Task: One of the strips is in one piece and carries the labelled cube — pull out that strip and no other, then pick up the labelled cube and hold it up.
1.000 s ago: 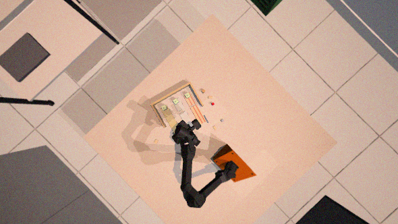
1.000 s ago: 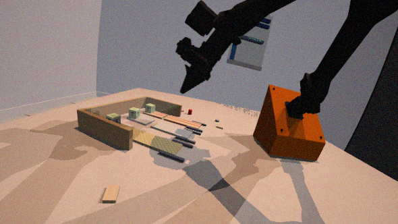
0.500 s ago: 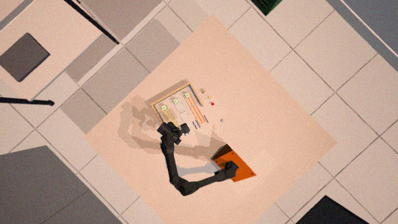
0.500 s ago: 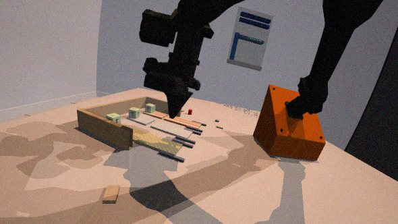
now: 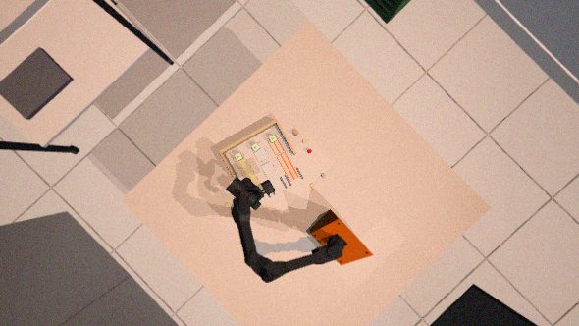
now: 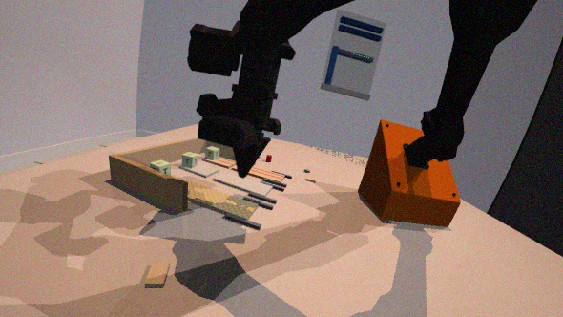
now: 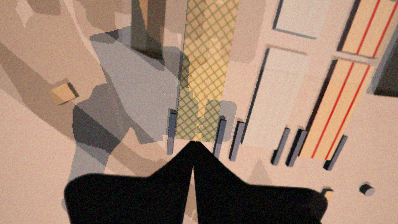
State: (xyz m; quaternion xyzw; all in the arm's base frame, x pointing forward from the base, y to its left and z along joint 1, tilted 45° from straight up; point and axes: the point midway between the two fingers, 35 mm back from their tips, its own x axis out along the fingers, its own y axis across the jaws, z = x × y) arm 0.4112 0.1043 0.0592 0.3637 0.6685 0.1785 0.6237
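My gripper tip is 9 cm short of the yellow checked strip, 6 cm above it and 3 cm to the left of it.
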